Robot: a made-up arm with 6 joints.
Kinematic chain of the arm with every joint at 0, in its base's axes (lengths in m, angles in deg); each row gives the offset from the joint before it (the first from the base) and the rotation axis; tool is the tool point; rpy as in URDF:
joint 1: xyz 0 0 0.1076 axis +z
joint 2: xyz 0 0 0 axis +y
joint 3: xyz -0.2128 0 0.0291 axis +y
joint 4: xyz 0.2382 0 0.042 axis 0.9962 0 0.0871
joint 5: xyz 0 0 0 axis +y
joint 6: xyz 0.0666 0 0.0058 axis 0.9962 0 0.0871
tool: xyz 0 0 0 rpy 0 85 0
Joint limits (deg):
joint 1: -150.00..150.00
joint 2: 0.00..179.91
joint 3: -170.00..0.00
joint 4: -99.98..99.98
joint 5: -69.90..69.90
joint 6: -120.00..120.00
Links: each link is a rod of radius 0.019 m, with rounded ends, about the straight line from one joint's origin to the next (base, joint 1, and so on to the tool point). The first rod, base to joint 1, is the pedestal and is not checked.
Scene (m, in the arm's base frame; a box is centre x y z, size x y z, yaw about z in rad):
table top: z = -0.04
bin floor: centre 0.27 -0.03 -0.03 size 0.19 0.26 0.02 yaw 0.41
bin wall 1: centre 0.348 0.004 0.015 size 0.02 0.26 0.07 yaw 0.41
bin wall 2: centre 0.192 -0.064 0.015 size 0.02 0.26 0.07 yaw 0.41
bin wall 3: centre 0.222 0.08 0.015 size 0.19 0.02 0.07 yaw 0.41
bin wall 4: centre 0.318 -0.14 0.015 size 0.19 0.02 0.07 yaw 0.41
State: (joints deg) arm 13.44 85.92 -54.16 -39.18 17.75 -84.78
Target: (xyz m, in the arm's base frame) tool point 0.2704 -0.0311 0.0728
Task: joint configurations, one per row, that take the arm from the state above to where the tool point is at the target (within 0.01 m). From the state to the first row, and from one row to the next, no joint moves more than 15 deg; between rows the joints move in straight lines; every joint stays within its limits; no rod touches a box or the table.
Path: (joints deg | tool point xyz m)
1: 4.97 94.81 -50.80 -39.58 18.74 -84.78 | 0.2862 0.0111 0.1292
2: -3.50 103.70 -47.45 -39.98 19.74 -84.78 | 0.2704 -0.0311 0.0728

